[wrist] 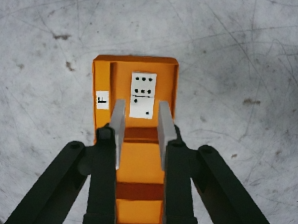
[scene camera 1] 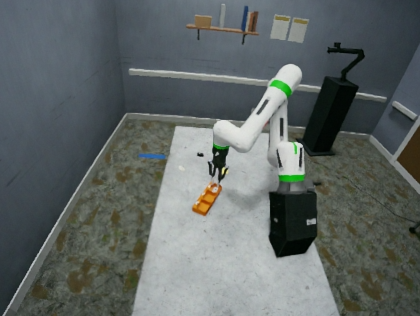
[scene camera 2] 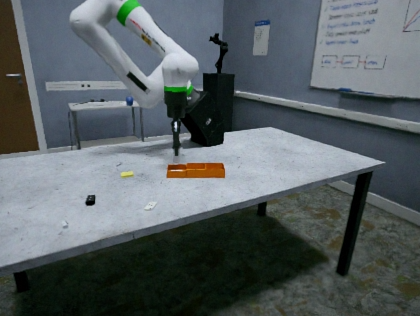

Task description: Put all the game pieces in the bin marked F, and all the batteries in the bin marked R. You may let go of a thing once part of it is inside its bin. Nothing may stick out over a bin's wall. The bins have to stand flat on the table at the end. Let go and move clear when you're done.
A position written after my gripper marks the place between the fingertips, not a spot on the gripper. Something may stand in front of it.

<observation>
I see my gripper [wrist: 141,114], an orange bin block [scene camera 2: 190,170] and a white domino [wrist: 143,83].
</observation>
